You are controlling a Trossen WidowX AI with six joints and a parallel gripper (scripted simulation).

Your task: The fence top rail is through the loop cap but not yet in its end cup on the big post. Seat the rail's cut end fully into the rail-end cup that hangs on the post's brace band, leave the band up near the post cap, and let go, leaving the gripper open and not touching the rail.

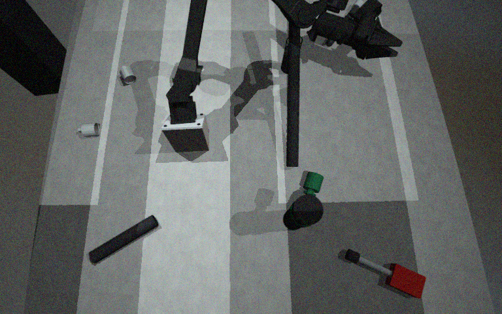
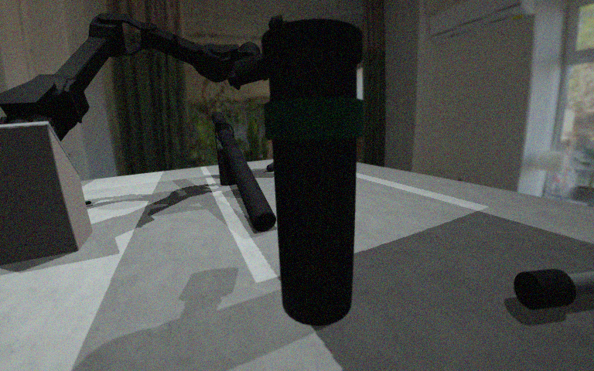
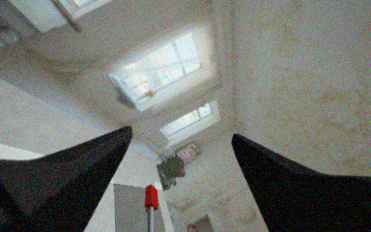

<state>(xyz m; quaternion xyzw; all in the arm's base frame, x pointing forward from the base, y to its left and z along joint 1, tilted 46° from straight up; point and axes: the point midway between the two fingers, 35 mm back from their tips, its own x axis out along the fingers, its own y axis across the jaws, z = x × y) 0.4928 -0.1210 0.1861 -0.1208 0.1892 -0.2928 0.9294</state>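
The green rail-end cup is 26 cm to the right of my gripper tip, 23 cm behind it and 16 cm below it. Round my gripper tip: handle (49 cm to the right, 30 cm below, 5 cm behind); then dark tube (74 cm behind, 31 cm to the right, 30 cm below).
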